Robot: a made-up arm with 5 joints.
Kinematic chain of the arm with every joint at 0, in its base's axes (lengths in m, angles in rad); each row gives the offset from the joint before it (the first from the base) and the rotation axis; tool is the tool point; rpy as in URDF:
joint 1: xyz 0 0 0.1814 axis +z
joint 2: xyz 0 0 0 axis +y
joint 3: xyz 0.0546 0 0.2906 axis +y
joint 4: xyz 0.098 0 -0.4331 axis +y
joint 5: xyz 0.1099 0 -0.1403 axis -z
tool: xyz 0 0 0 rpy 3.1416 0 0
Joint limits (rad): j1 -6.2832..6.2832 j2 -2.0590..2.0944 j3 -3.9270..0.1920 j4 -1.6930..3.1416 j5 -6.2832..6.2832
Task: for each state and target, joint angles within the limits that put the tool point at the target. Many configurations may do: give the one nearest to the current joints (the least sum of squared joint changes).
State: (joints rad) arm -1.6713 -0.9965 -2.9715 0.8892 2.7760
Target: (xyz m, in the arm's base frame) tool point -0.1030 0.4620 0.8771
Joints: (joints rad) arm -1.3514 -0.9870 -2.7032 1.4885 2.7760
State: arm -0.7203 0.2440 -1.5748 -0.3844 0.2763
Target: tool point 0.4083 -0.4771 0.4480
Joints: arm -0.8629 0.0512 -1.0879 -0.5732 0.2763
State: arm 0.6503 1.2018 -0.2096 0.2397 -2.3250
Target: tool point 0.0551 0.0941 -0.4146
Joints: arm 1.0411 1.4106 -0.8013 0.1622 -2.3250
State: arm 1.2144 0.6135 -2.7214 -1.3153 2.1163
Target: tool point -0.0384 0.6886 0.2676
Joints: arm 1.6265 1.2760 -2.3473 -1.5828 2.1163
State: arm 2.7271 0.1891 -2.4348 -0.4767 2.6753
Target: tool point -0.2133 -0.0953 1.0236
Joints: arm 3.5618 0.0858 -2.5029 -0.3992 2.6753
